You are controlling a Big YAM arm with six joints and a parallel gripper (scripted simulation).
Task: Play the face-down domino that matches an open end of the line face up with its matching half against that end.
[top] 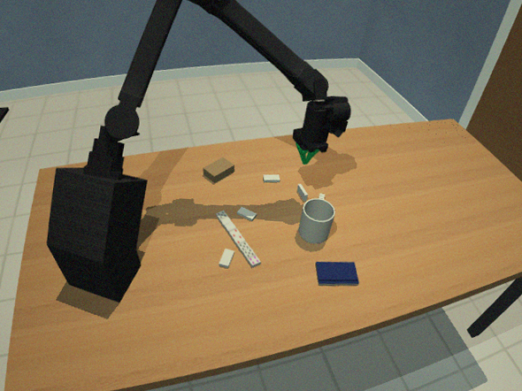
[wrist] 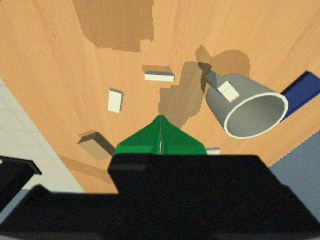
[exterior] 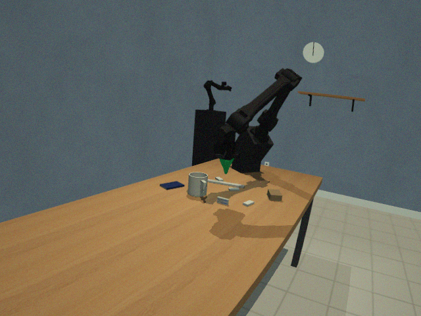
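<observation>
My gripper is now 140 mm above the grey tile, 90 mm to the right of it and 80 mm past it. Also, from my hand: brown block (260 mm behind, 140 mm to the left, 130 mm below).
</observation>
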